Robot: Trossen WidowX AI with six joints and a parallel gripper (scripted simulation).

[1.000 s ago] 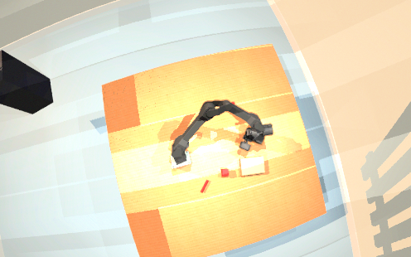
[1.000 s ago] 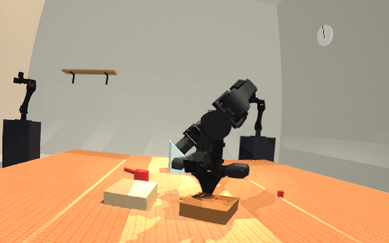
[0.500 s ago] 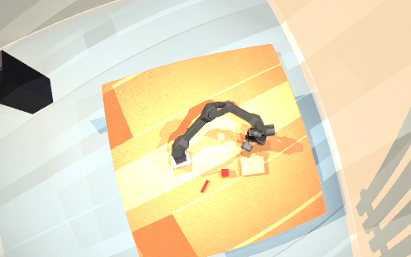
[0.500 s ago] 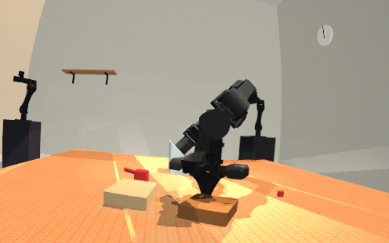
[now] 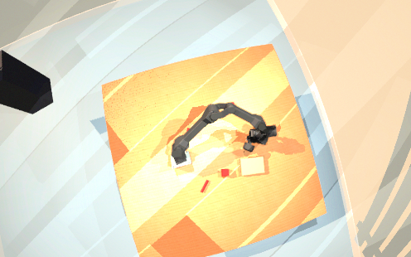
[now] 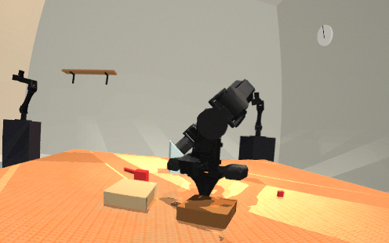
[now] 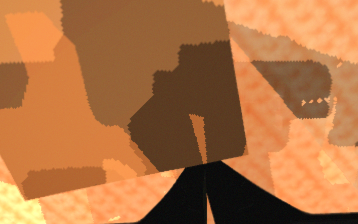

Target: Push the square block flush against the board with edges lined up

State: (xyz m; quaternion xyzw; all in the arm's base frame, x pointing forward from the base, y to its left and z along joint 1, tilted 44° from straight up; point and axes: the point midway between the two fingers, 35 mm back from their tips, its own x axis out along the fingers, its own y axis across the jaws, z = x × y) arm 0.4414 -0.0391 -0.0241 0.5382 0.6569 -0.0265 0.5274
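My gripper tip is 160 mm to the left of the board, 60 mm past it and 10 mm below it. The rest, counted from my gripper tip: small red cube: 240 mm to the left; square block: 70 mm ahead, 10 mm to the right, 10 mm above; thin red stick: 380 mm behind, 160 mm to the right.
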